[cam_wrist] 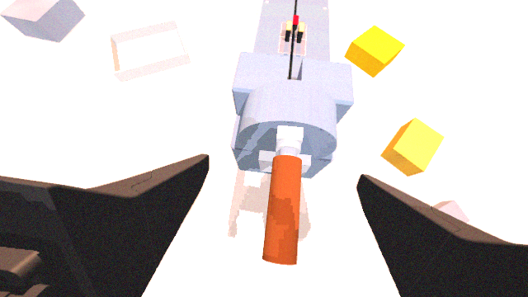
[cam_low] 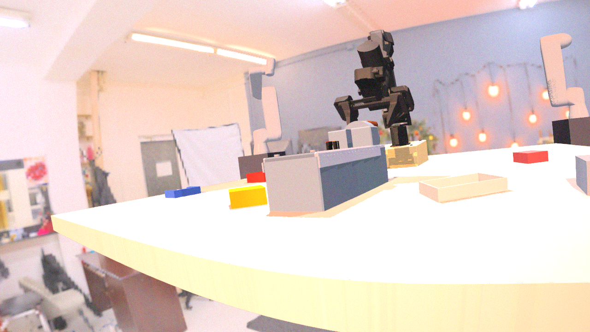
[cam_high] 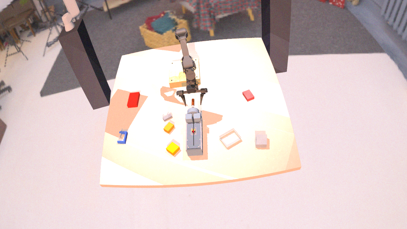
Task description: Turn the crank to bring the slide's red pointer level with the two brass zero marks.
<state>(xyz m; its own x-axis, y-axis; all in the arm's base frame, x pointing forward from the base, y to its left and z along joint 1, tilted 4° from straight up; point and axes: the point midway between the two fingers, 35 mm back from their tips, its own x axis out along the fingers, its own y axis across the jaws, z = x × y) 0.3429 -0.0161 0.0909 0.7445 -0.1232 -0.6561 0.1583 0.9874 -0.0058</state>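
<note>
Now: the orange crank handle 20 mm behind my gripper tip and 10 mm above it. Also, from my gripper tip: shallow white tray: 230 mm ahead, 180 mm to the left, 110 mm below; then red pointer: 170 mm ahead, 30 mm to the right, 30 mm below; then yellow cube: 210 mm ahead, 170 mm to the right, 100 mm below.
</note>
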